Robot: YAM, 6 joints.
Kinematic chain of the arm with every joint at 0, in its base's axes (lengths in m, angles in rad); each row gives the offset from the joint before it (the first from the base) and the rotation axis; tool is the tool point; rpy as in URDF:
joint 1: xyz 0 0 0.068 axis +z
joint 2: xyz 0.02 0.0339 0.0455 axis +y
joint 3: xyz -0.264 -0.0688 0 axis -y
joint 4: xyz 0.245 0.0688 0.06 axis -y
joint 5: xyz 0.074 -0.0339 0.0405 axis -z
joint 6: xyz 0.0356 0 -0.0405 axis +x
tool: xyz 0 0 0 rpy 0 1.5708 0
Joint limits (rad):
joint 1: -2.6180..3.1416
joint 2: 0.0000..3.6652
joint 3: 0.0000..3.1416
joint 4: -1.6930..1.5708
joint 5: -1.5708..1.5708
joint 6: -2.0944..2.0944
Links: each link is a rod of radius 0.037 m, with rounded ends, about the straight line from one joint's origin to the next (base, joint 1, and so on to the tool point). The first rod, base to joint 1, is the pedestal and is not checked.
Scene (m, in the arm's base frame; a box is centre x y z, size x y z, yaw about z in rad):
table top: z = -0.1
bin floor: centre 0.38 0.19 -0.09 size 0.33 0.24 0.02 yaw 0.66
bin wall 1: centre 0.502 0.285 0 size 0.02 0.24 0.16 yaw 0.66
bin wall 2: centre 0.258 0.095 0 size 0.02 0.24 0.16 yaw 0.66
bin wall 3: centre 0.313 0.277 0 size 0.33 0.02 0.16 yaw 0.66
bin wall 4: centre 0.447 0.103 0 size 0.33 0.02 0.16 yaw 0.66
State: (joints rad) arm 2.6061 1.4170 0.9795 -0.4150 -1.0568 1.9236
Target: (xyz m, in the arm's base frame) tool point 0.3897 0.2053 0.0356
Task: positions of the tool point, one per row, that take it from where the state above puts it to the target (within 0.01 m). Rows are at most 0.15 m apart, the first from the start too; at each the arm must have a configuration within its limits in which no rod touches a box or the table.
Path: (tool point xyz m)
1: -0.2339 0.2006 0.2551
2: -0.1800 0.2738 0.2530
3: -0.1034 0.3313 0.2495
4: -0.0087 0.3663 0.2447
5: 0.0970 0.3731 0.2386
6: 0.2051 0.3484 0.2313
7: 0.3059 0.2916 0.2228
8: 0.3897 0.2053 0.2130
9: 0.3982 0.2091 0.1240
10: 0.3897 0.2053 0.0356

